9 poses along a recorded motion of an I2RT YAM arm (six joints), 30 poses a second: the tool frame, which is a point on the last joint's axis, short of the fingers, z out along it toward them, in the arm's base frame.
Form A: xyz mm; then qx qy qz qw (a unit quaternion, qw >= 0).
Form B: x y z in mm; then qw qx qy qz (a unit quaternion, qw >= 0). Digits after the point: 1 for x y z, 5 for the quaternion.
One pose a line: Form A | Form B
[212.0 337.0 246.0 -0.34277 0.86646 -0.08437 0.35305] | [212.0 337.0 246.0 0.35305 -0.34277 0.86646 -0.08437]
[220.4 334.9 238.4 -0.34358 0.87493 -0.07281 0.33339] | [220.4 334.9 238.4 0.33339 -0.34358 0.87493 -0.07281]
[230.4 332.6 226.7 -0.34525 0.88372 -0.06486 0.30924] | [230.4 332.6 226.7 0.30924 -0.34525 0.88372 -0.06486]
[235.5 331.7 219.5 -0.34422 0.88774 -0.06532 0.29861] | [235.5 331.7 219.5 0.29861 -0.34422 0.88774 -0.06532]
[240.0 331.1 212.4 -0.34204 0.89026 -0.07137 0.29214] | [240.0 331.1 212.4 0.29214 -0.34204 0.89026 -0.07137]
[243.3 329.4 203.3 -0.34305 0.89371 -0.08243 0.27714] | [243.3 329.4 203.3 0.27714 -0.34305 0.89371 -0.08243]
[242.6 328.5 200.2 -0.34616 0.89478 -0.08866 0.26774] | [242.6 328.5 200.2 0.26774 -0.34616 0.89478 -0.08866]
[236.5 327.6 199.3 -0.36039 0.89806 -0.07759 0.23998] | [236.5 327.6 199.3 0.23998 -0.36039 0.89806 -0.07759]
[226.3 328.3 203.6 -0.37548 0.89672 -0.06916 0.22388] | [226.3 328.3 203.6 0.22388 -0.37548 0.89672 -0.06916]
